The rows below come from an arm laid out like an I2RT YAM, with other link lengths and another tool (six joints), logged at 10 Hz.
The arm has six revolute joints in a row. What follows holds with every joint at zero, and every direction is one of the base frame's.
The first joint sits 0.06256 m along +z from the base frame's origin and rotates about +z.
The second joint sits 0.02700 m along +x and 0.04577 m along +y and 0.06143 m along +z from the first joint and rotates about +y.
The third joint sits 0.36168 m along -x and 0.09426 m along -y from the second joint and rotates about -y.
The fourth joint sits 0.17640 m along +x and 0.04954 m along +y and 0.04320 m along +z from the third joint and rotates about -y.
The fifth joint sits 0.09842 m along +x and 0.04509 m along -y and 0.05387 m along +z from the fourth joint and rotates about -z.
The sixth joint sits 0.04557 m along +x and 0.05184 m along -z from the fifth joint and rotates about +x.
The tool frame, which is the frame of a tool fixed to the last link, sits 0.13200 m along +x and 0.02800 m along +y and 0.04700 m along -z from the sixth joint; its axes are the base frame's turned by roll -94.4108, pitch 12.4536 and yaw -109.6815 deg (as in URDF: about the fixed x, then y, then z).
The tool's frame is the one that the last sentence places.
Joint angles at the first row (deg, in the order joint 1, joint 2, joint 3, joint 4, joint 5, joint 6):
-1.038, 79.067, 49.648, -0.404, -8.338, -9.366
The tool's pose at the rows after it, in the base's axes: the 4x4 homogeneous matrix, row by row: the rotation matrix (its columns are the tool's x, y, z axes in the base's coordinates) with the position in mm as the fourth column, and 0 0 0 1 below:
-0.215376 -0.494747 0.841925 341.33; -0.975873 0.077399 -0.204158 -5.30; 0.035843 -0.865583 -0.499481 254.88; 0 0 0 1
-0.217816 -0.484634 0.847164 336.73; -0.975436 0.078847 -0.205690 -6.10; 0.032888 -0.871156 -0.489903 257.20; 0 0 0 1
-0.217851 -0.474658 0.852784 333.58; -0.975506 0.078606 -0.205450 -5.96; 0.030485 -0.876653 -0.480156 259.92; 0 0 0 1
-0.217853 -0.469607 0.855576 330.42; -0.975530 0.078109 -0.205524 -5.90; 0.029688 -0.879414 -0.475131 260.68; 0 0 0 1
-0.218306 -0.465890 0.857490 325.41; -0.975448 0.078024 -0.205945 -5.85; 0.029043 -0.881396 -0.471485 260.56; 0 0 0 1
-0.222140 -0.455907 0.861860 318.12; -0.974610 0.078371 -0.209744 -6.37; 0.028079 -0.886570 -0.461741 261.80; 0 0 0 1
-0.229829 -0.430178 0.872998 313.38; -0.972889 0.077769 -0.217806 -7.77; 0.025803 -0.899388 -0.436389 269.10; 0 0 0 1
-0.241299 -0.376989 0.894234 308.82; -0.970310 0.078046 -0.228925 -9.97; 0.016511 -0.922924 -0.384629 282.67; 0 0 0 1
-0.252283 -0.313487 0.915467 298.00; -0.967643 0.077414 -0.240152 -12.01; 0.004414 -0.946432 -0.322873 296.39; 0 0 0 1
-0.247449 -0.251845 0.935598 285.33; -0.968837 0.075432 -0.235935 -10.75; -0.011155 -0.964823 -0.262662 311.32; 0 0 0 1
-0.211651 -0.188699 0.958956 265.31; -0.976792 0.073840 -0.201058 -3.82; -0.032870 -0.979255 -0.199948 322.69; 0 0 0 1
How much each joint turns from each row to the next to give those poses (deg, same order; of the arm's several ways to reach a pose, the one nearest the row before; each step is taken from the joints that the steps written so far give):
-0.132, -0.786, -0.481, 0.262, -0.044, 0.066
-0.197, -1.115, -0.678, 0.219, -0.088, 0.000
0.000, -0.896, -0.392, 0.152, -0.022, 0.000
0.001, -0.700, -0.504, 0.133, 0.001, -0.022
-0.001, -0.961, -0.788, 0.066, 0.021, 0.000
-0.021, -1.597, -1.048, 0.085, 0.197, 0.022
-0.045, -1.768, -0.284, 0.133, 0.415, -0.022
-0.175, -2.492, -0.613, 1.422, 0.458, 0.021
-0.194, -3.695, -1.484, 1.636, 0.439, 0.001
0.000, -3.824, -0.744, 0.635, -0.284, 0.000
-0.003, -4.875, -1.791, 0.785, -2.079, 0.043

